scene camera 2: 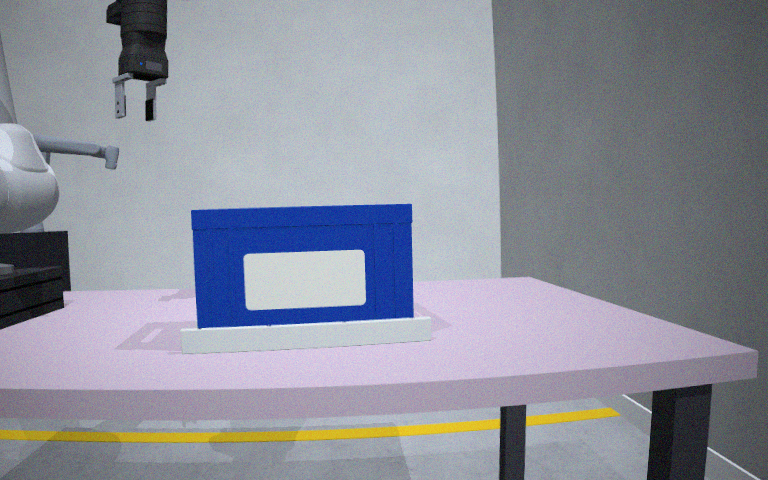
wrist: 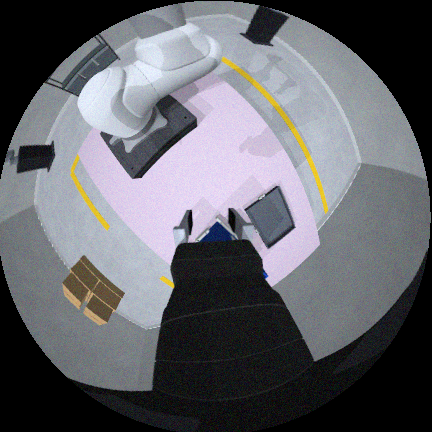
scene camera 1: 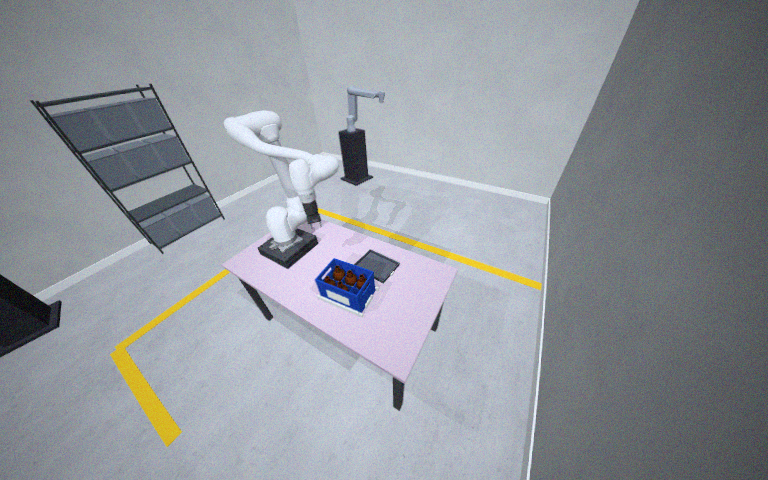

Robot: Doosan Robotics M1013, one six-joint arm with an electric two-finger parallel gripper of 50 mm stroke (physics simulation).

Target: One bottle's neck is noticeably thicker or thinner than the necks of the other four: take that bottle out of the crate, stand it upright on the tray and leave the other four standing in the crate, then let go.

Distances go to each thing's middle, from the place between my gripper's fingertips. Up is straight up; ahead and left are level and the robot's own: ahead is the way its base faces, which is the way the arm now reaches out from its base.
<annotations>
Right now my hand is 330 mm short of the pale strip (scene camera 2: 385, 331), 320 mm above it and 160 mm to the left of it.
</annotations>
